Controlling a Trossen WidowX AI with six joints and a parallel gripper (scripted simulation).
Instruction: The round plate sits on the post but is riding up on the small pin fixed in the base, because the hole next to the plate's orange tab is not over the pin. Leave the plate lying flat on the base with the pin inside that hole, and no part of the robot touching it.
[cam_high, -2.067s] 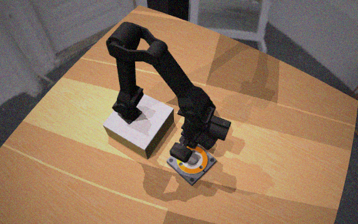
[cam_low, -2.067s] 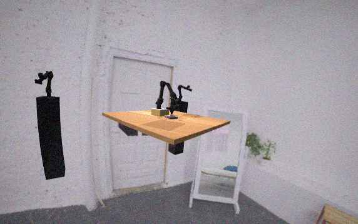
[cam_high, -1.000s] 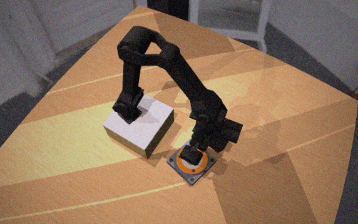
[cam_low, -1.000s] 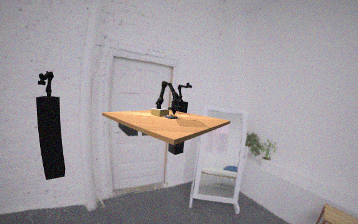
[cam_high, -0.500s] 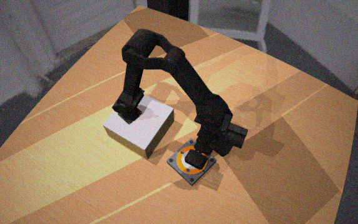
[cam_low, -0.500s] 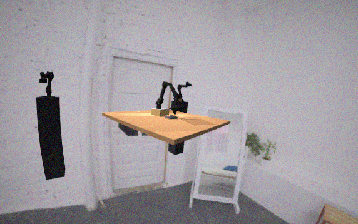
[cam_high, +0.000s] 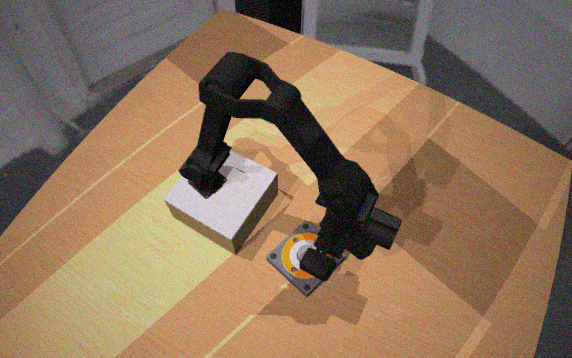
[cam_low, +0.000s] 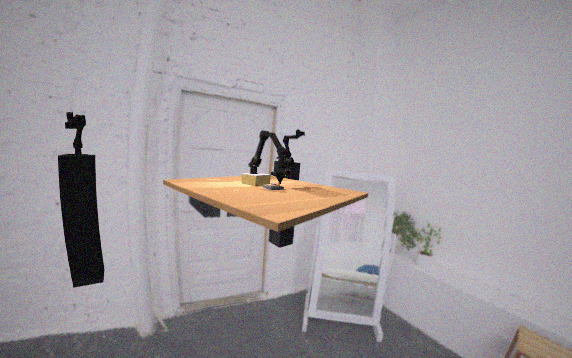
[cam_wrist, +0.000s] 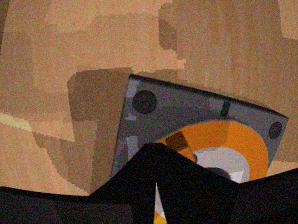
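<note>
Right now the round plate is 30 mm to the right of my gripper tip, 10 mm below it and 10 mm behind it. The rest, counted from my gripper tip: base: 40 mm to the right, 30 mm behind, 20 mm below.
</note>
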